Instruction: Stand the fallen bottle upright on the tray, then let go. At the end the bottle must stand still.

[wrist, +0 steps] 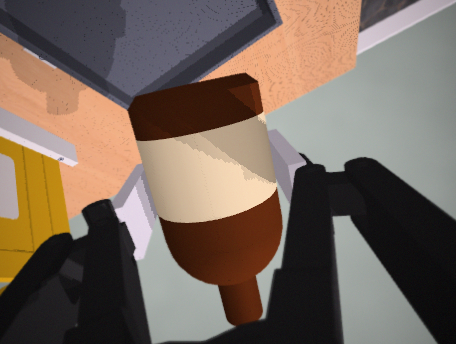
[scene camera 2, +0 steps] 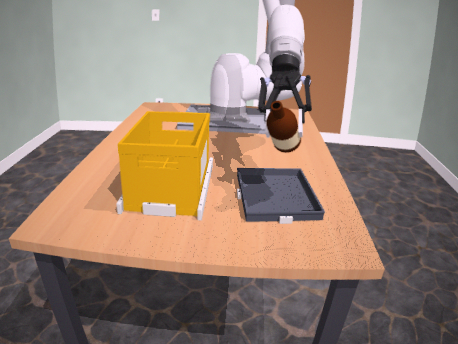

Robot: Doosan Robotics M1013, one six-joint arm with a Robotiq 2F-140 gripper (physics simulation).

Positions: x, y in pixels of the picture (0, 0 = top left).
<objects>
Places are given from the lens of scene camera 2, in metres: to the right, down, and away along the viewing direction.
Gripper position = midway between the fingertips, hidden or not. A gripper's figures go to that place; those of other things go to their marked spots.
my gripper (scene camera 2: 283, 134): 0.13, -0.09, 0.88
dark grey tray (scene camera 2: 267, 193): 0.10, 0.06, 0.98
brown bottle (scene camera 2: 281, 122): 0.12, -0.11, 0.82
The marked spots on the brown bottle and the dark grey tray are 0.23 m apart.
</objects>
